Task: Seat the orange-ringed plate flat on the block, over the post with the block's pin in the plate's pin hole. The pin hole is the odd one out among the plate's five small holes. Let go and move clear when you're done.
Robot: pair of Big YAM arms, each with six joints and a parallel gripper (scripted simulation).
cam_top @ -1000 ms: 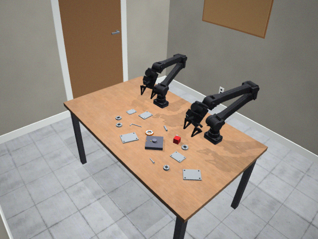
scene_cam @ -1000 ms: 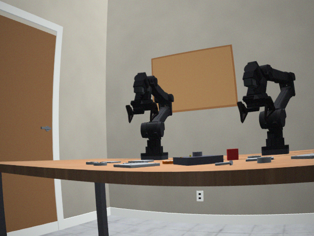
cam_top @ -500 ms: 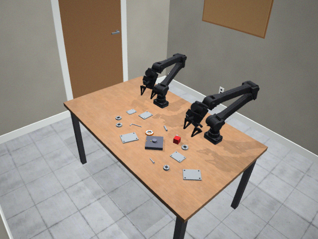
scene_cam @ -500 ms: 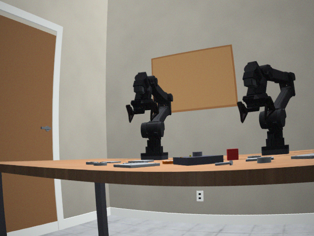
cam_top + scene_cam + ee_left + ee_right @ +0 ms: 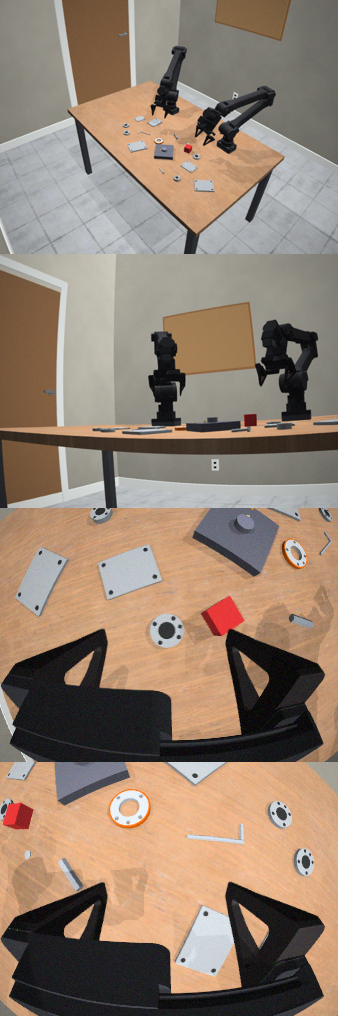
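Right now my left hand is 190 mm to the left of the dark grey block, 180 mm short of it and 120 mm above it. The rest, counted from my left hand: red cube (120 mm below, 80 mm to the right, 10 mm ahead); bolt (280 mm ahead, 140 mm below, 30 mm to the right).
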